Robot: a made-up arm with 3 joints.
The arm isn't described. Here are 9 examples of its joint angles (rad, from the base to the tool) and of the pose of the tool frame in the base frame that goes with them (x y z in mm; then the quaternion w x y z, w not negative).
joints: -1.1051 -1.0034 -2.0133
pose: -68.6 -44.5 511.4 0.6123 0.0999 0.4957 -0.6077
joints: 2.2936 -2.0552 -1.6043
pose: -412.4 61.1 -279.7 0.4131 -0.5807 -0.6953 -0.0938
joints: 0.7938 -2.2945 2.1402
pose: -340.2 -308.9 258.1 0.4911 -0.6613 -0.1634 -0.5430
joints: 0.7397 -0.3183 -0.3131
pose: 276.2 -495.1 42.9 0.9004 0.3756 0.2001 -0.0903
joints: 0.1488 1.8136 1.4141
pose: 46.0 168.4 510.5 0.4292 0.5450 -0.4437 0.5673
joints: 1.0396 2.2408 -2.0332
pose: -118.9 10.0 398.1 0.5791 -0.5506 0.0859 0.5951
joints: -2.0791 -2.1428 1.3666
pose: -377.2 457.8 8.8 0.2897 0.6010 0.7401 0.0842
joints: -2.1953 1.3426 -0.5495
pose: 206.8 48.6 -371.5 0.1932 -0.7477 0.6297 0.0837
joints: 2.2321 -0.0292 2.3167
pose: 94.0 -110.4 -350.9 0.1881 0.3542 -0.3971 -0.8255
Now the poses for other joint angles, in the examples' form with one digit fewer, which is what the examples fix.
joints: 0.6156 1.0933 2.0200
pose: 181 -196 377 0.300 0.557 -0.773 0.044
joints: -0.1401 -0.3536 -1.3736
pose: 223 -342 304 0.767 0.058 0.613 -0.179
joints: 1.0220 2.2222 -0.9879
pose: -180 2 512 0.549 -0.180 -0.202 0.791
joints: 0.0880 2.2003 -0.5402
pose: -179 375 385 0.447 -0.218 0.083 0.863
